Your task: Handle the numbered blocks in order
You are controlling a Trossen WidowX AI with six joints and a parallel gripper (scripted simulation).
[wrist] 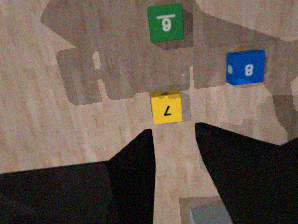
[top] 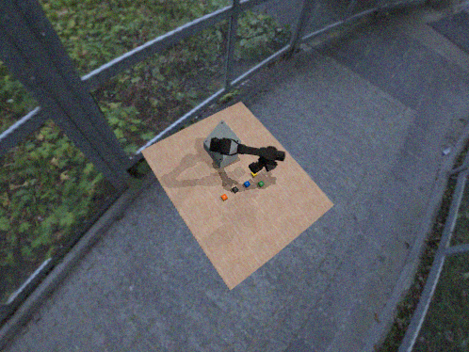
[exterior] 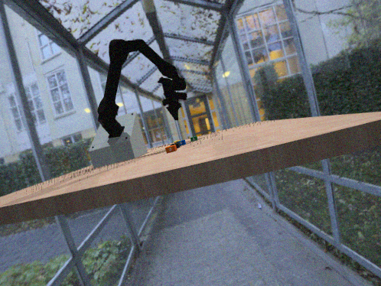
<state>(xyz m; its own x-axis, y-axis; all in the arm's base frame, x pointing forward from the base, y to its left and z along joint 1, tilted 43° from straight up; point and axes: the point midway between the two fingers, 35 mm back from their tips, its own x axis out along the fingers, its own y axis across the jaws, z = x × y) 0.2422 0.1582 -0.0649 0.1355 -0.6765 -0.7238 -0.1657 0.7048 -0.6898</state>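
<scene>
Now: the yellow block 20 mm behind my gripper tip, 10 mm to the right of it and 110 mm below it. The rest, counted from my gripper tip: blue block (30 mm ahead, 90 mm to the right, 110 mm below); then green block (60 mm ahead, 110 mm below); then black block (30 mm ahead, 180 mm to the right, 110 mm below).
</scene>
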